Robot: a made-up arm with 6 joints. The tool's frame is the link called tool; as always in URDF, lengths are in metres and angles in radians.
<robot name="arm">
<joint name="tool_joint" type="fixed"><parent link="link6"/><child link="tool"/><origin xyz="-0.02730 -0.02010 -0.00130"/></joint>
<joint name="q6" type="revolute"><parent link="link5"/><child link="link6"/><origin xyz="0.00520 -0.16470 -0.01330"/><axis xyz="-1 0 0"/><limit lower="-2.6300" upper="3.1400"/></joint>
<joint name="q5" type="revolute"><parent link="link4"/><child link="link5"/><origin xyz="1.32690 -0.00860 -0.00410"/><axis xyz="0 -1 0"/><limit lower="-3.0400" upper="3.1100"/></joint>
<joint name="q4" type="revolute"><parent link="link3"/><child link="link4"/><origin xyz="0.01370 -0.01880 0.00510"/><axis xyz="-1 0 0"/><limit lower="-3.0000" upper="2.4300"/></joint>
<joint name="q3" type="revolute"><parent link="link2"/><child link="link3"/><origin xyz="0.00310 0.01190 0.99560"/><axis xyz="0 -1 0"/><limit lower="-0.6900" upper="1.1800"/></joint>
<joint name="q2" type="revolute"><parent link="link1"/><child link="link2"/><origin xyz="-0.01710 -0.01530 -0.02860"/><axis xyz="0 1 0"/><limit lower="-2.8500" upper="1.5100"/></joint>
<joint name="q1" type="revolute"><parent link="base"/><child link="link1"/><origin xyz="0.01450 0.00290 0.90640"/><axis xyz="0 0 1"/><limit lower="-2.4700" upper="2.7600"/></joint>
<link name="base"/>
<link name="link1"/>
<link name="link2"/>
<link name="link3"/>
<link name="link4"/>
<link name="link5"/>
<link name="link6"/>
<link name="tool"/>
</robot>
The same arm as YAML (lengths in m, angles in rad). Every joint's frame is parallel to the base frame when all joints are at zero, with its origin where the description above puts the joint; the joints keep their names.
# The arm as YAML. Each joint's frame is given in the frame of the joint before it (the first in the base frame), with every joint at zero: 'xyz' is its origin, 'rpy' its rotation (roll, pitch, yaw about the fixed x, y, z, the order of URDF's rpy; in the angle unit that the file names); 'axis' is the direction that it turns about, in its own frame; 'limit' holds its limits. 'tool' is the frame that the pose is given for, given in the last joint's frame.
units:
  length: m
  angle: rad
joints:
  - name: q1
    type: revolute
    origin:
      xyz: [0.0145, 0.0029, 0.9064]
      rpy: [0.0, 0.0, 0.0]
    axis: [0.0, 0.0, 1.0]
    limit:
      lower: -2.47
      upper: 2.76
  - name: q2
    type: revolute
    origin:
      xyz: [-0.0171, -0.0153, -0.0286]
      rpy: [0.0, 0.0, 0.0]
    axis: [0.0, 1.0, 0.0]
    limit:
      lower: -2.85
      upper: 1.51
  - name: q3
    type: revolute
    origin:
      xyz: [0.0031, 0.0119, 0.9956]
      rpy: [0.0, 0.0, 0.0]
    axis: [0.0, -1.0, 0.0]
    limit:
      lower: -0.69
      upper: 1.18
  - name: q4
    type: revolute
    origin:
      xyz: [0.0137, -0.0188, 0.0051]
      rpy: [0.0, 0.0, 0.0]
    axis: [-1.0, 0.0, 0.0]
    limit:
      lower: -3.0
      upper: 2.43
  - name: q5
    type: revolute
    origin:
      xyz: [1.3269, -0.0086, -0.0041]
      rpy: [0.0, 0.0, 0.0]
    axis: [0.0, -1.0, 0.0]
    limit:
      lower: -3.04
      upper: 3.11
  - name: q6
    type: revolute
    origin:
      xyz: [0.0052, -0.1647, -0.0133]
      rpy: [0.0, 0.0, 0.0]
    axis: [-1.0, 0.0, 0.0]
    limit:
      lower: -2.63
      upper: 3.14
tool:
  origin:
    xyz: [-0.0273, -0.0201, -0.0013]
    rpy: [0.0, 0.0, 0.0]

